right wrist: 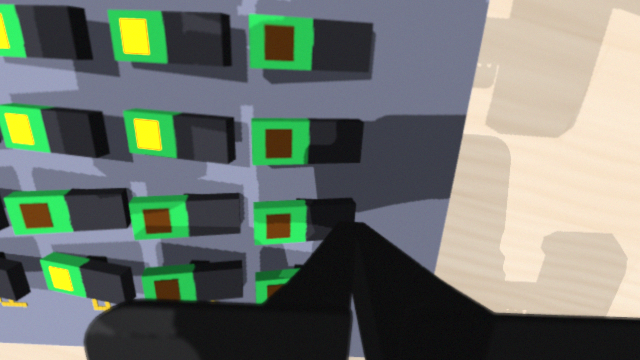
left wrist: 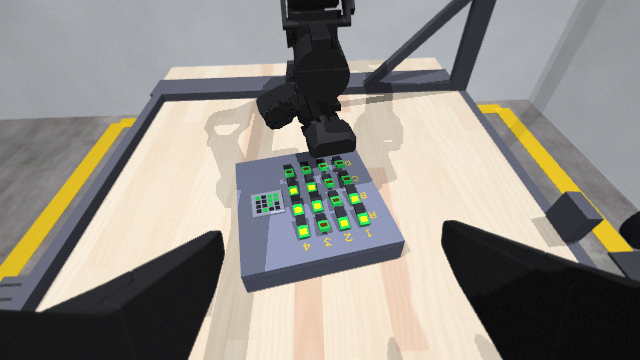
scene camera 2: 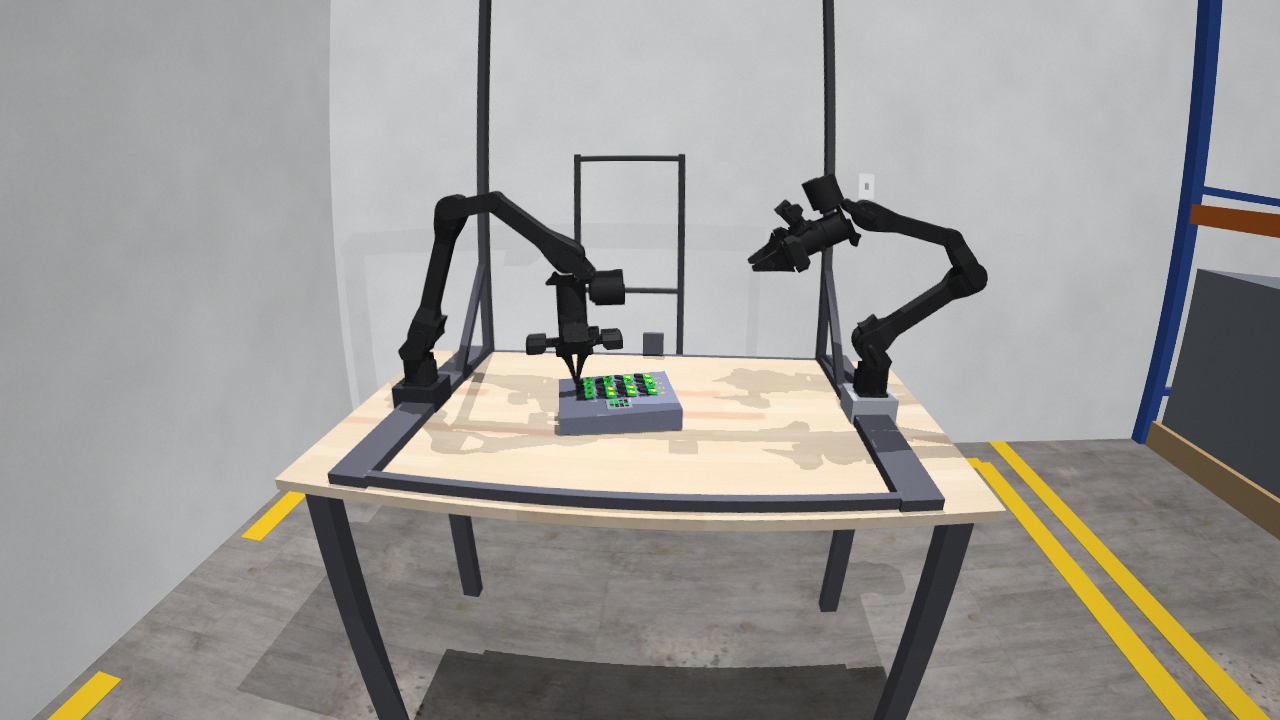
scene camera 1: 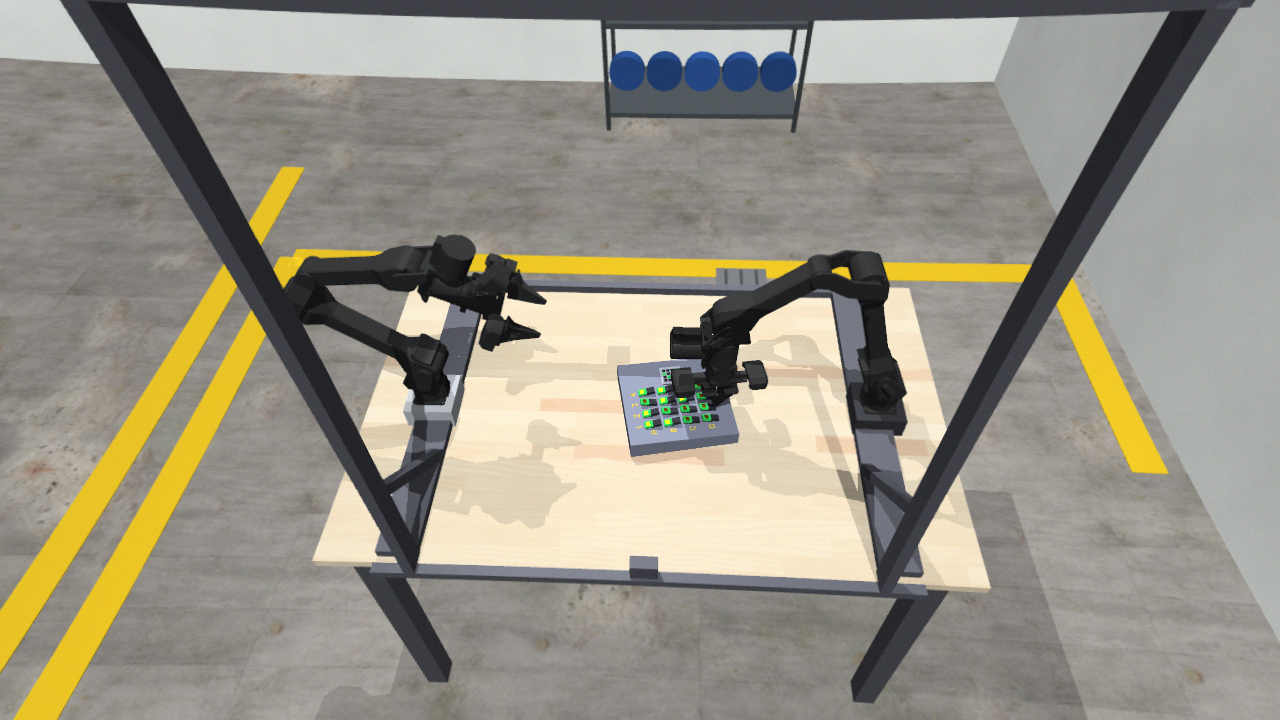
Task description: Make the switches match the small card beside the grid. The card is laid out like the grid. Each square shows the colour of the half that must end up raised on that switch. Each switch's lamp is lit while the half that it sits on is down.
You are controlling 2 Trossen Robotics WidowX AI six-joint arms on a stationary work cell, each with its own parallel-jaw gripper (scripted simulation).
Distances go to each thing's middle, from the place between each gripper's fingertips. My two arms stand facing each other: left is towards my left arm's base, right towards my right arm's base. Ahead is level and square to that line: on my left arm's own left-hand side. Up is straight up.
Now: right hand (scene camera 2: 576,382) 40 mm above the switch d2 (right wrist: 289,221) and 20 mm to the right of it. Also, from my right hand: switch d4 (right wrist: 276,42): 50 mm ahead, 40 mm below, 30 mm to the left; switch c4 (right wrist: 205,40): 70 mm to the left, 50 mm ahead, 40 mm below.
The switch c4 is 4 cm ahead of my left hand (scene camera 1: 543,318), 30 cm to the right of it and 26 cm below it. Also, from my left hand: switch d2: 1 cm behind, 35 cm to the right, 26 cm below; switch d4: 5 cm ahead, 34 cm to the right, 26 cm below.
